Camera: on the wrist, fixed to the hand. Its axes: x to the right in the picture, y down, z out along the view.
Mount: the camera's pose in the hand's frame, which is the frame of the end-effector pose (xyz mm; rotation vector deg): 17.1 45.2 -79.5 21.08 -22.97 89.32
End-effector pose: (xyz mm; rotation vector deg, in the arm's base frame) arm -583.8 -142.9 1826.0 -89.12 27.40 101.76
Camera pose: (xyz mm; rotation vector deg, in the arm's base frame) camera -561.0 -223.4 1785.3 16.69 -100.24 -134.02
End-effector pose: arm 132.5 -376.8 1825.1 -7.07 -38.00 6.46
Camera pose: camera 192.2 -336.0 1766.6 -13.89 -45.74 102.32
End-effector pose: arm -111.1 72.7 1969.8 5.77 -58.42 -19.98
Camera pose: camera -24.8 103.3 1953.1 -25.68 -72.00 73.41
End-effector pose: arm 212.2 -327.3 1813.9 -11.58 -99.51 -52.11
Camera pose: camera 290.0 -353.7 1857.6 -74.83 -82.31 35.38
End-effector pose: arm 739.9 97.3 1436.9 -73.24 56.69 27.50
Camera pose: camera 686.5 31.1 1399.2 9.39 84.92 88.97
